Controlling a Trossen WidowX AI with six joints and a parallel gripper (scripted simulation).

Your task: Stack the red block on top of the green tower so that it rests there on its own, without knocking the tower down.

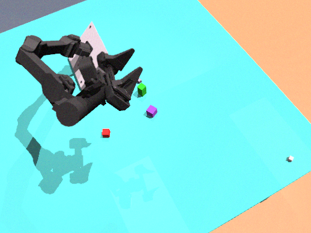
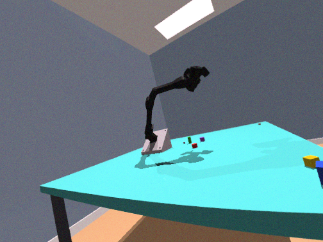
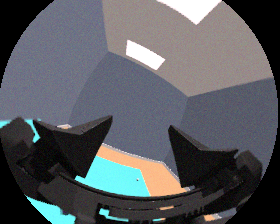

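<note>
Now: the red block 47 cm below my gripper tip, 13 cm to the right of it and 12 cm behind it. Also, from my gripper tip: yellow block 57 cm to the right, 47 cm below, 27 cm ahead; purple block 47 cm below, 10 cm behind, 7 cm to the left.
</note>
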